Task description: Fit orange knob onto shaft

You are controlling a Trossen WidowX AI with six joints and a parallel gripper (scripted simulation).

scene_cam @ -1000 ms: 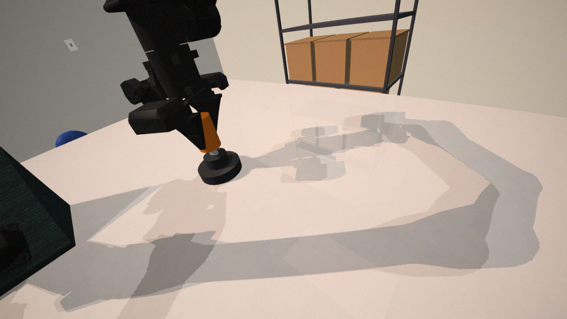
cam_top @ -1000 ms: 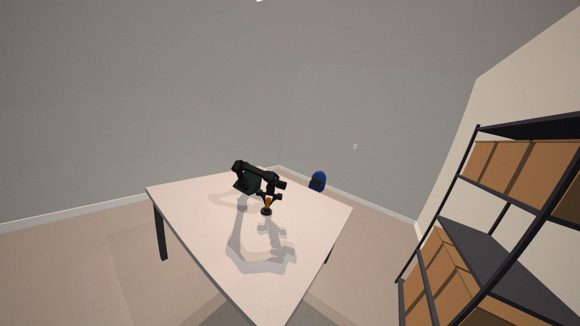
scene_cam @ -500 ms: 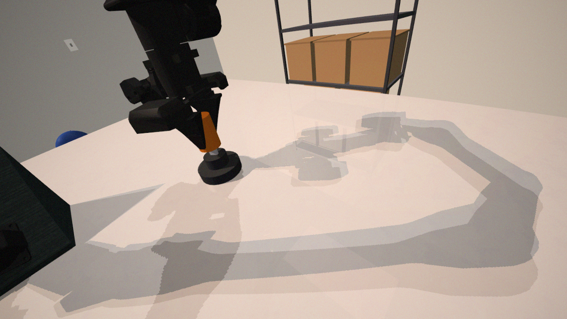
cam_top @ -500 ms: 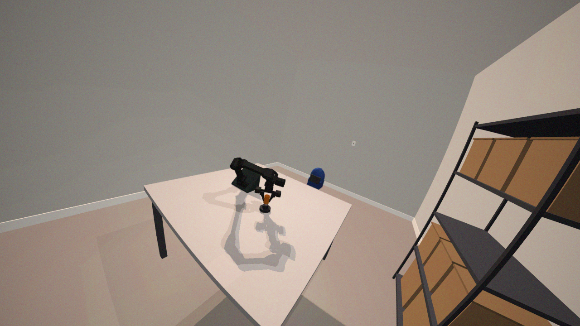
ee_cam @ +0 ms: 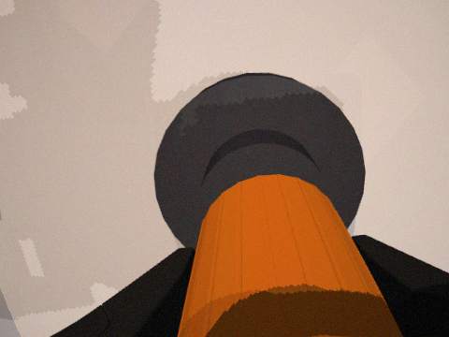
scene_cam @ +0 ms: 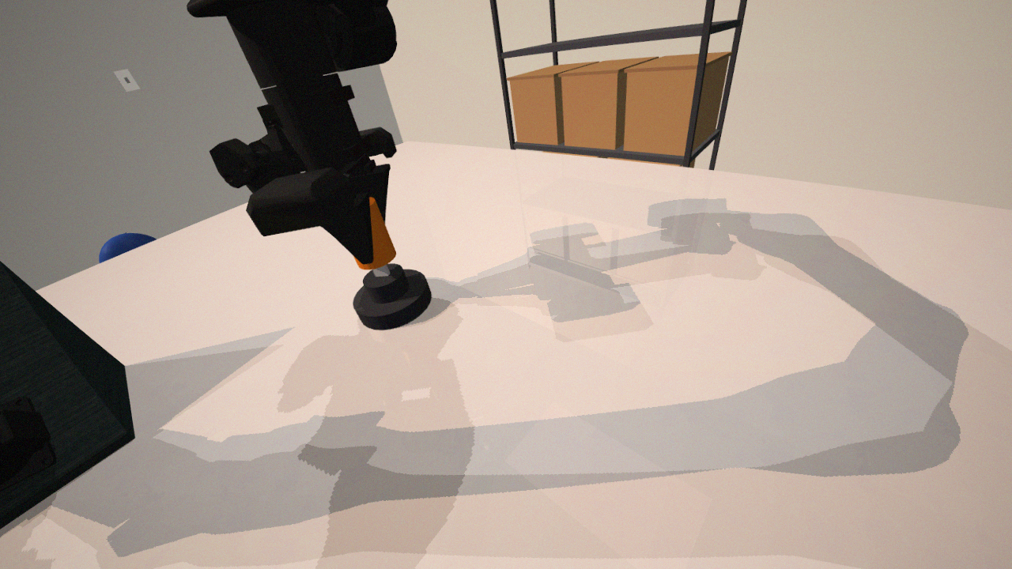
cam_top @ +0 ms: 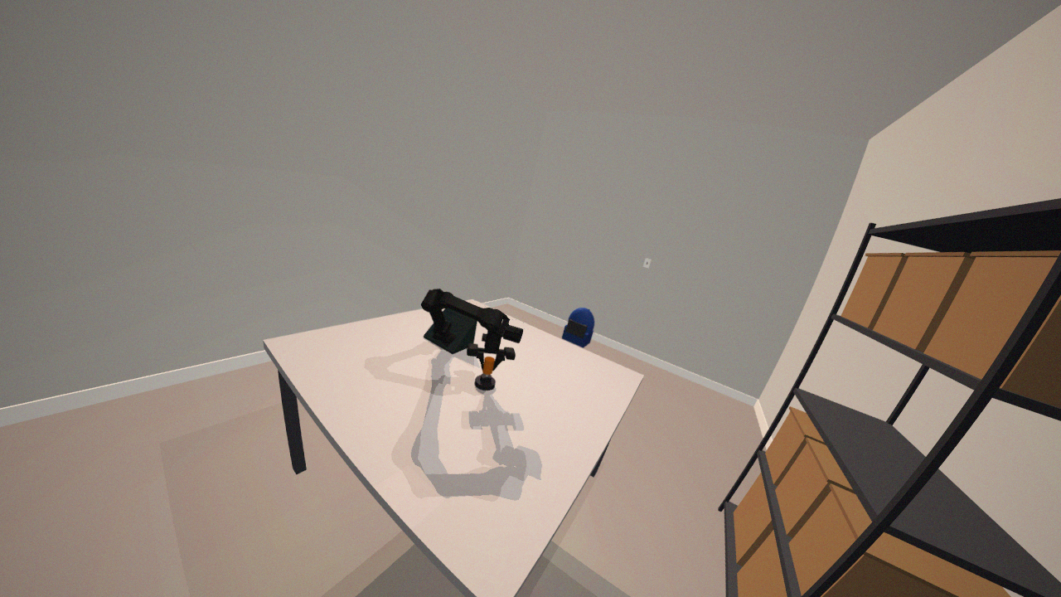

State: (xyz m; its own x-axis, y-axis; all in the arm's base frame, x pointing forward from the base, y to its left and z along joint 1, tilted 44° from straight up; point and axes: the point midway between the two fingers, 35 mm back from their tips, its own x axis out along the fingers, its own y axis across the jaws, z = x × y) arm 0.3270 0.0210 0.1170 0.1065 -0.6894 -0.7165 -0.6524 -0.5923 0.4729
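Right now the orange knob is 3 cm above my gripper tip. Also, from my gripper tip: round black pedestal: 4 cm below.
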